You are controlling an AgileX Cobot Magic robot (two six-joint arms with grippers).
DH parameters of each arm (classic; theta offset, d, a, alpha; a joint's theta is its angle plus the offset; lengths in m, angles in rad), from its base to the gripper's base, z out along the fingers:
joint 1: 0 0.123 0 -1.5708
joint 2: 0.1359 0 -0.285 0
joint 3: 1.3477 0 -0.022 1.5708
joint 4: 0 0.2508 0 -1.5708
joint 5: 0 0 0.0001 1.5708
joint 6: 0 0.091 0 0
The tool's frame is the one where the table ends.
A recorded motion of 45 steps. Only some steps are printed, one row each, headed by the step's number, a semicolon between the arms.
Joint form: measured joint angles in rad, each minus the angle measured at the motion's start. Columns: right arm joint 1, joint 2, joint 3, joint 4, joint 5, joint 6; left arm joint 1, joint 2, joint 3, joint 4, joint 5, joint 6.
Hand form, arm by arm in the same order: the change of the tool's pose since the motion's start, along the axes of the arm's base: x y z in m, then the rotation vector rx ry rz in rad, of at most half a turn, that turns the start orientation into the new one. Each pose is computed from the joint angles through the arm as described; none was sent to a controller.
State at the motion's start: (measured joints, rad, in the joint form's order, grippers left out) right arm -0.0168 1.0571 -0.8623 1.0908 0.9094 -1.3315; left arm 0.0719 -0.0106 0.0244 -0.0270 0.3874 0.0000
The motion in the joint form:
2: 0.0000 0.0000 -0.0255 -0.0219 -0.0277 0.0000; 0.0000 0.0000 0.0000 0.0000 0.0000 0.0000
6: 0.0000 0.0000 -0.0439 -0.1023 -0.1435 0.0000; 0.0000 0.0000 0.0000 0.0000 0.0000 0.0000
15: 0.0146 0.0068 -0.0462 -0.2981 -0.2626 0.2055; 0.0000 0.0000 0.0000 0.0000 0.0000 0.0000
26: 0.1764 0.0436 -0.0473 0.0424 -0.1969 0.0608; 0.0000 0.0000 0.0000 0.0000 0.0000 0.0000
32: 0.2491 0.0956 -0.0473 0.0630 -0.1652 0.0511; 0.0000 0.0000 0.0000 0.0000 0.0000 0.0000
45: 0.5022 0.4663 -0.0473 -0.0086 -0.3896 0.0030; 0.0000 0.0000 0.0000 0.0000 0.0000 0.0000
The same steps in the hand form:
2: 0.0029 -0.0022 0.0070 -0.0248 -0.0381 -0.0222; 0.0000 0.0000 0.0000 0.0000 0.0000 0.0000
6: 0.0110 -0.0112 0.0112 -0.1143 -0.1146 -0.1146; 0.0000 0.0000 0.0000 0.0000 0.0000 0.0000
15: 0.0187 -0.0218 0.0062 -0.1753 -0.0743 -0.2680; 0.0000 0.0000 0.0000 0.0000 0.0000 0.0000
26: 0.0131 0.0285 0.0120 0.0664 -0.0466 -0.0276; 0.0000 0.0000 0.0000 0.0000 0.0000 0.0000
32: 0.0152 0.0484 0.0006 0.0733 0.0184 0.0724; 0.0000 0.0000 0.0000 0.0000 0.0000 0.0000
45: 0.0565 0.1199 -0.1020 -0.1648 0.2017 0.1725; 0.0000 0.0000 0.0000 0.0000 0.0000 0.0000

